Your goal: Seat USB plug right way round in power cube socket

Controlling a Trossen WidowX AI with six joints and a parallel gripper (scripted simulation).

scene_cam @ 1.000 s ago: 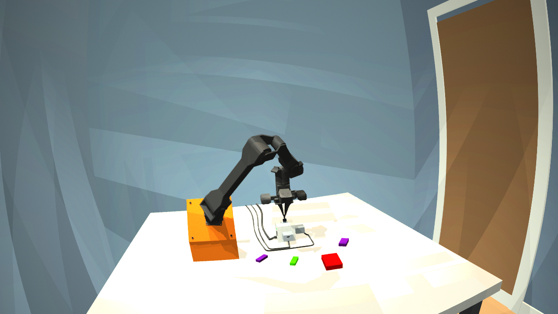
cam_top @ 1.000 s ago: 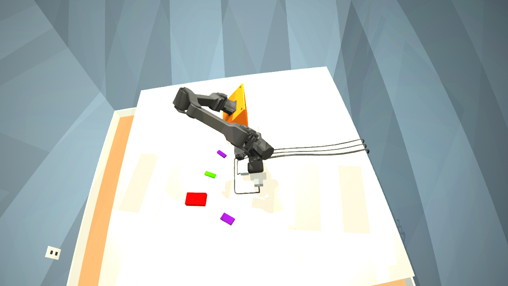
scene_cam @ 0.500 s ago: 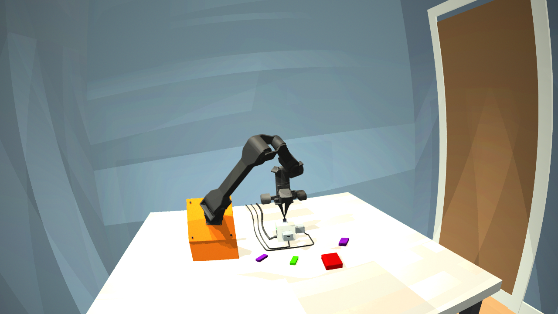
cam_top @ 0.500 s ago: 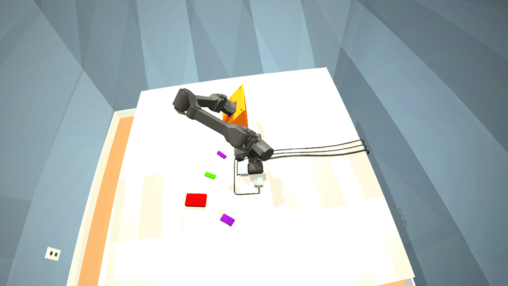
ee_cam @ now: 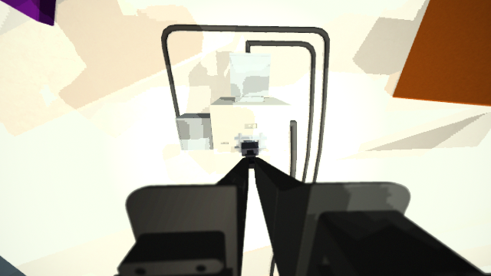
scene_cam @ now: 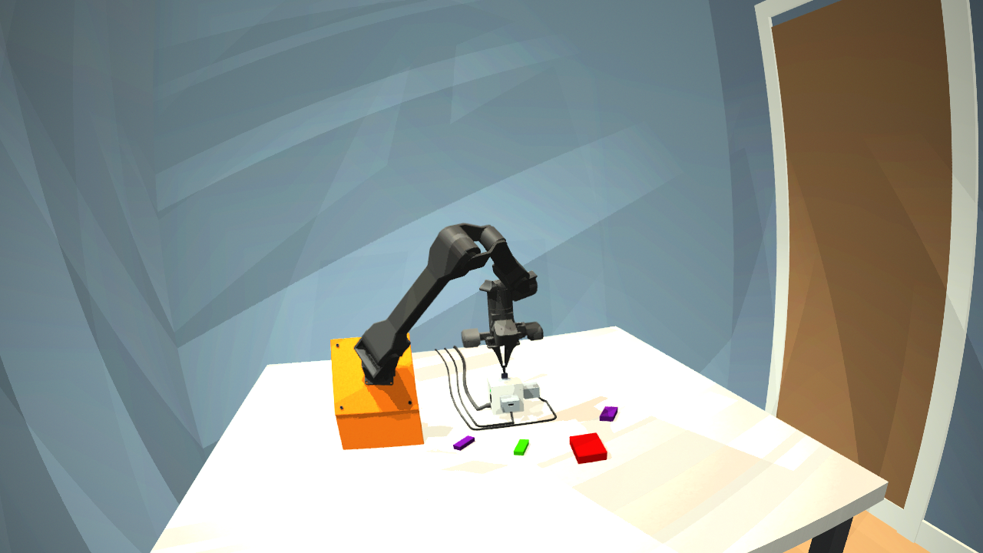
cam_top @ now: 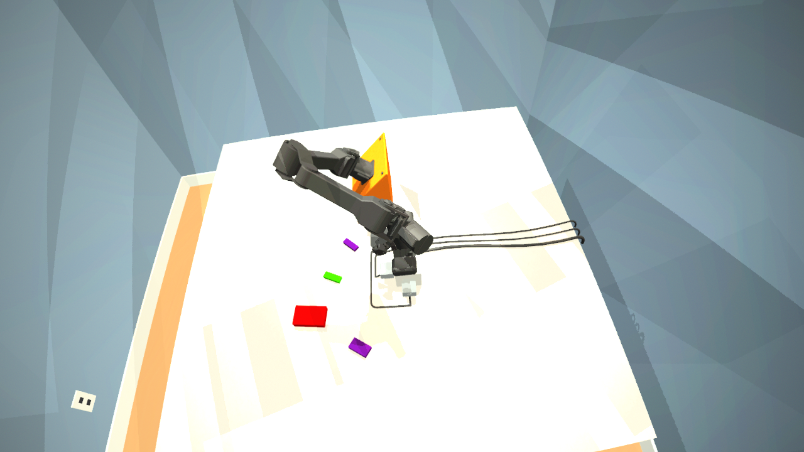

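Right now the black USB plug is 2 cm below my gripper tip. Round my gripper tip: metal-rimmed socket (4 cm below); green block (24 cm to the right, 10 cm below); red block (13 cm ahead, 29 cm to the right, 10 cm below).
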